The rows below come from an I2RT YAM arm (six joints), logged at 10 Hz.
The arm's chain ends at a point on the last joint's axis. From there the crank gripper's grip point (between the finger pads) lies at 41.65 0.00 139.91 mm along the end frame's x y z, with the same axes.
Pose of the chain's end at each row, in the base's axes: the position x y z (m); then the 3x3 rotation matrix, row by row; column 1 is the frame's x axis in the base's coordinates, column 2 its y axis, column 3 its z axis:
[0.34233 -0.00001 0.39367], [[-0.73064 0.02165 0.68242], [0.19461 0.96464 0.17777], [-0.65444 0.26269 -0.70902]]
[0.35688 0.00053 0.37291], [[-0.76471 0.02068 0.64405], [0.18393 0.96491 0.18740], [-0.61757 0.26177 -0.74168]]
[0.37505 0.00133 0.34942], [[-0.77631 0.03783 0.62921], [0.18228 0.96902 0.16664], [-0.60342 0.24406 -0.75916]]
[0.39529 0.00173 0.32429], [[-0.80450 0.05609 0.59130], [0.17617 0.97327 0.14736], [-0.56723 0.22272 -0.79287]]
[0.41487 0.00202 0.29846], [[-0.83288 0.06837 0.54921], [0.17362 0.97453 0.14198], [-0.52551 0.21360 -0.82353]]
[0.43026 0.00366 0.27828], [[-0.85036 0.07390 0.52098], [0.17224 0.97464 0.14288], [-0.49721 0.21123 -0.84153]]
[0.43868 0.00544 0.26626], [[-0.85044 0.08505 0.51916], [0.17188 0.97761 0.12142], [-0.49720 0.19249 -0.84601]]
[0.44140 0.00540 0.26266], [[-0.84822 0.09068 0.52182], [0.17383 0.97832 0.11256], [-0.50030 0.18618 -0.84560]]
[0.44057 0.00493 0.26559], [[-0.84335 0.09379 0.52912], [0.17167 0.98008 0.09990], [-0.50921 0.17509 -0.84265]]
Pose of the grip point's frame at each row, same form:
[0.40738 0.03297 0.26721], [[-0.73064 0.02165 0.68242], [0.19461 0.96464 0.17777], [-0.65444 0.26269 -0.70902]]
[0.41514 0.03441 0.24342], [[-0.76471 0.02068 0.64405], [0.18393 0.96491 0.18740], [-0.61757 0.26177 -0.74168]]
[0.43075 0.03224 0.21807], [[-0.77631 0.03783 0.62921], [0.18228 0.96902 0.16664], [-0.60342 0.24406 -0.75916]]
[0.44451 0.02968 0.18973], [[-0.80450 0.05609 0.59130], [0.17617 0.97327 0.14736], [-0.56723 0.22272 -0.79287]]
[0.45702 0.02912 0.16135], [[-0.83288 0.06837 0.54921], [0.17362 0.97453 0.14198], [-0.52551 0.21360 -0.82353]]
[0.46773 0.03082 0.13983], [[-0.85036 0.07390 0.52098], [0.17224 0.97464 0.14288], [-0.49721 0.21123 -0.84153]]
[0.47589 0.02959 0.12719], [[-0.85044 0.08505 0.51916], [0.17188 0.97761 0.12142], [-0.49720 0.19249 -0.84601]]
[0.47908 0.02839 0.12351], [[-0.84822 0.09068 0.52182], [0.17383 0.97832 0.11256], [-0.50030 0.18618 -0.84560]]
[0.47947 0.02606 0.12649], [[-0.84335 0.09379 0.52912], [0.17167 0.98008 0.09990], [-0.50921 0.17509 -0.84265]]

